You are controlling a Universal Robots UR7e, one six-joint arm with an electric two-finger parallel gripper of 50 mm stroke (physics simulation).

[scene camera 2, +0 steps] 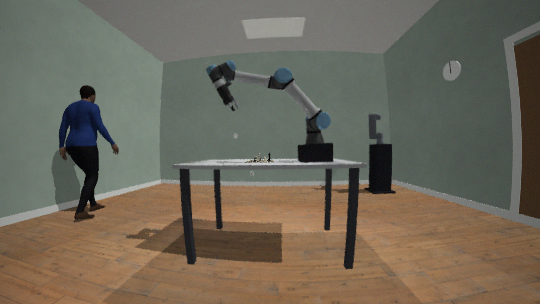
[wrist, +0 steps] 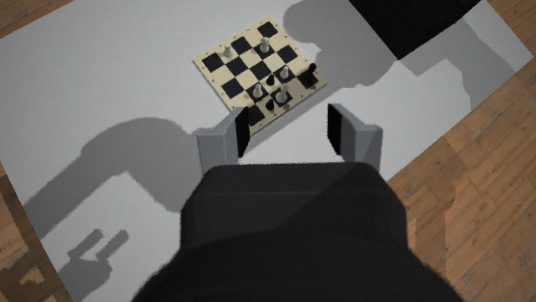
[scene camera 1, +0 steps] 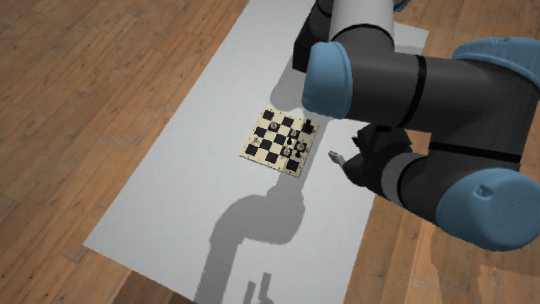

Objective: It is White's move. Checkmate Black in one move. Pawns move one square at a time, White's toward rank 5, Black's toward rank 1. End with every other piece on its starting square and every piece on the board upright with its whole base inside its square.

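Seen in the pictures: gripper, fingertip midpoint: (scene camera 2: 236,109) (wrist: 287,122) (scene camera 1: 343,148); arm's base, origin of the base link: (scene camera 2: 314,143) (scene camera 1: 329,23).
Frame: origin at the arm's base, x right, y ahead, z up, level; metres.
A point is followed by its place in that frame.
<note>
The small chessboard (scene camera 1: 261,153) @[y 0.520, x 0.031, z -0.132 m] (wrist: 246,77) @[y 0.480, x -0.002, z -0.132 m] lies on the table. In the wrist view, a white rook-like piece (scene camera 1: 256,140) @[y 0.487, x 0.067, z -0.122 m] (wrist: 227,50) @[y 0.485, x 0.068, z -0.115 m] stands on E4 and a white knight (scene camera 1: 273,126) @[y 0.410, x 0.036, z -0.122 m] (wrist: 265,45) @[y 0.407, x 0.033, z -0.112 m] on D2. White pawns stand on B2 (wrist: 285,73) @[y 0.405, x -0.044, z -0.119 m] and B4 (wrist: 257,91) @[y 0.483, x -0.050, z -0.114 m]. A larger white piece (scene camera 1: 300,146) @[y 0.447, x -0.083, z -0.114 m] (wrist: 282,95) @[y 0.445, x -0.087, z -0.108 m] stands on A3. Small black pieces stand on B3 (wrist: 271,80) @[y 0.441, x -0.042, z -0.119 m] and A4 (wrist: 270,105) @[y 0.476, x -0.089, z -0.120 m]. A tall black piece (scene camera 1: 308,125) @[y 0.366, x -0.079, z -0.102 m] (wrist: 312,70) @[y 0.368, x -0.081, z -0.083 m] stands on A1. My gripper (scene camera 1: 343,147) @[y 0.589, x -0.205, z 0.250 m] (scene camera 2: 234,107) @[y 0.589, x -0.205, z 0.250 m] (wrist: 287,122) @[y 0.589, x -0.205, z 0.250 m] is open and empty, high above the table, beside the board in the wrist view.
The arm's black base block (scene camera 2: 315,152) @[y 0.023, x -0.151, z -0.067 m] (wrist: 410,22) @[y 0.129, x -0.110, z -0.041 m] stands on the white table (scene camera 1: 165,200) @[y 0.799, x 0.243, z -0.138 m] (scene camera 2: 225,165) @[y 0.617, x -0.367, z -0.140 m], beyond the board's rank-1 side. A person in a blue top (scene camera 2: 82,125) is at the left of the room. A black pedestal (scene camera 2: 380,167) stands at the right.
</note>
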